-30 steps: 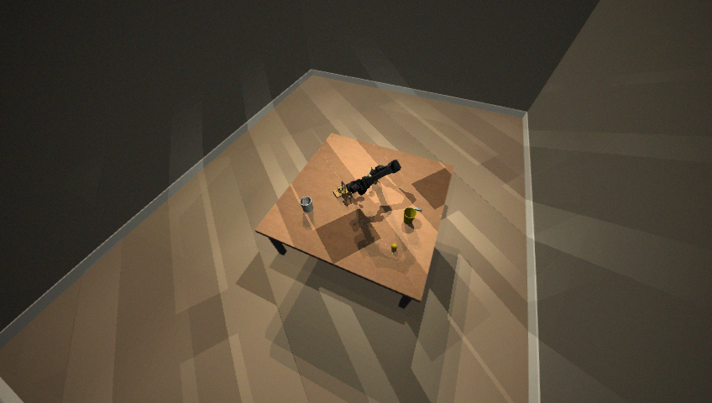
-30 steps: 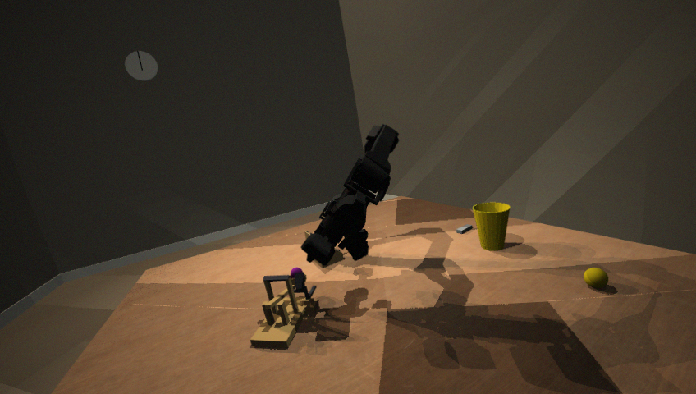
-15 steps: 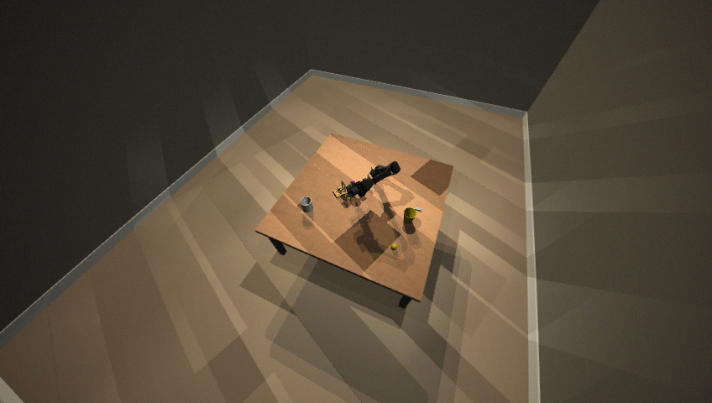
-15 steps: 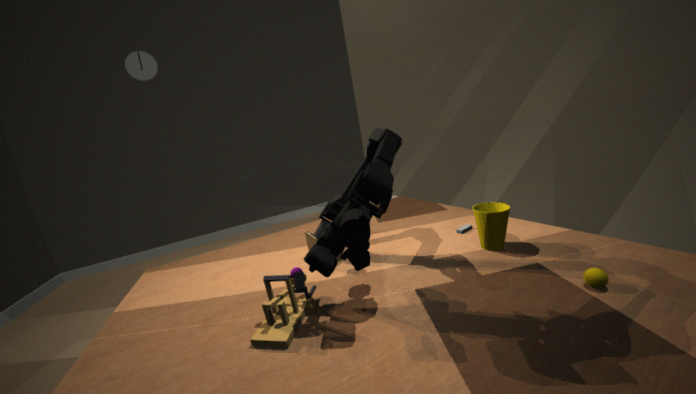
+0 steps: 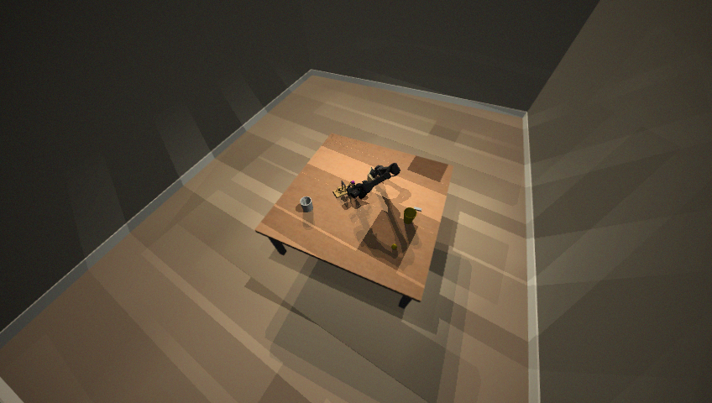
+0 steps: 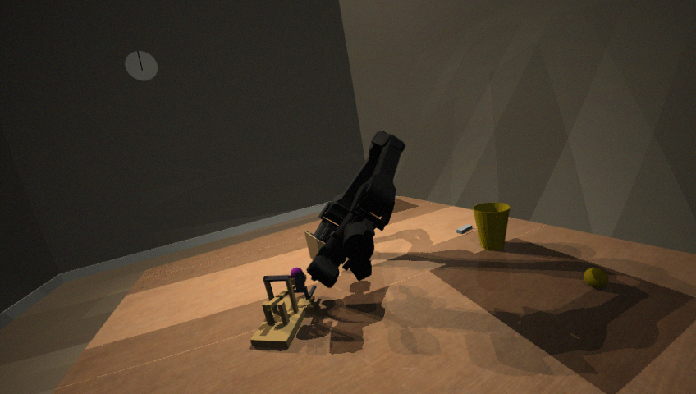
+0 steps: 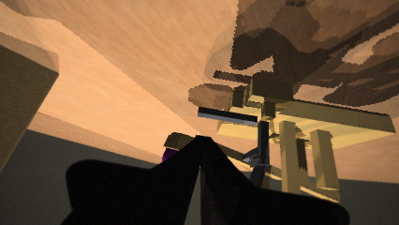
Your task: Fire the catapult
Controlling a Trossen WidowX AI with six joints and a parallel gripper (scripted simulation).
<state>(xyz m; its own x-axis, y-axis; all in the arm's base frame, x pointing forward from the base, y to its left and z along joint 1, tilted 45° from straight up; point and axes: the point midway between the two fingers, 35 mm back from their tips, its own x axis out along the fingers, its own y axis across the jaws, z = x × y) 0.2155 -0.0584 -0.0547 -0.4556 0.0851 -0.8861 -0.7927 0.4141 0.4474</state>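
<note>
The purple ball is 40 mm behind my gripper tip, 30 mm to the right of it and 10 mm above it. Also, from my gripper tip: yellow cup 500 mm to the left, 120 mm ahead, 20 mm below; then wooden catapult 50 mm to the right, 20 mm ahead; then white mug 300 mm ahead, 290 mm to the right, 20 mm below.
</note>
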